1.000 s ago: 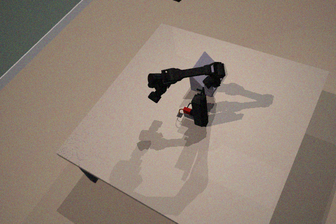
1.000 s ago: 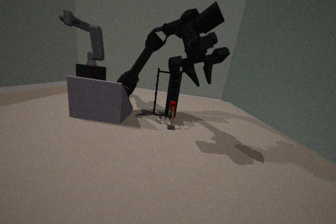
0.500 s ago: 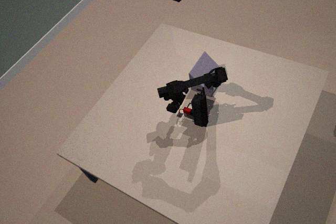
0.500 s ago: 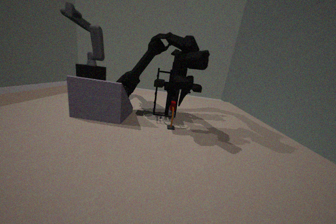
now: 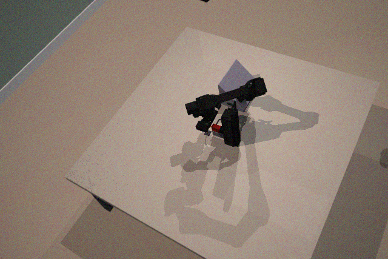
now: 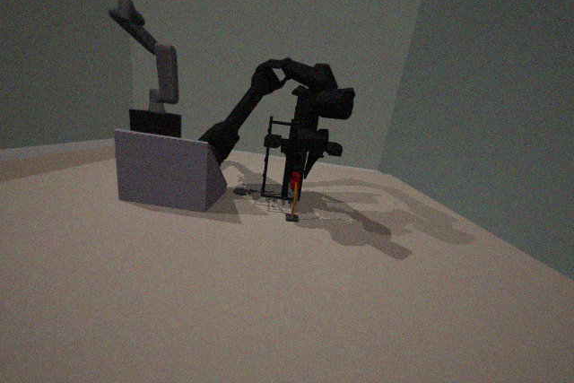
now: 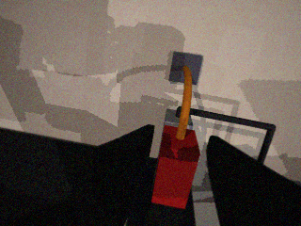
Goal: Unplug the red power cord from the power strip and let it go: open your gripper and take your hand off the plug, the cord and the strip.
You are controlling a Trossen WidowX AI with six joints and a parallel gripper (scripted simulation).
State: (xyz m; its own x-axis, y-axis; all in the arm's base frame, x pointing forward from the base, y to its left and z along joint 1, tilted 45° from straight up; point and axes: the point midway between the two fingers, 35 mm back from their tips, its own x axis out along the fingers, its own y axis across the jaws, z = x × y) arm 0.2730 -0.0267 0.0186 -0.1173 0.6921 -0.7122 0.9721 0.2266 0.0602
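The red plug lies 5 cm to the left of my gripper tip, 2 cm behind it and 1 cm below it. Also, from my gripper tip: black power strip: 12 cm to the left, 3 cm behind, 2 cm above.
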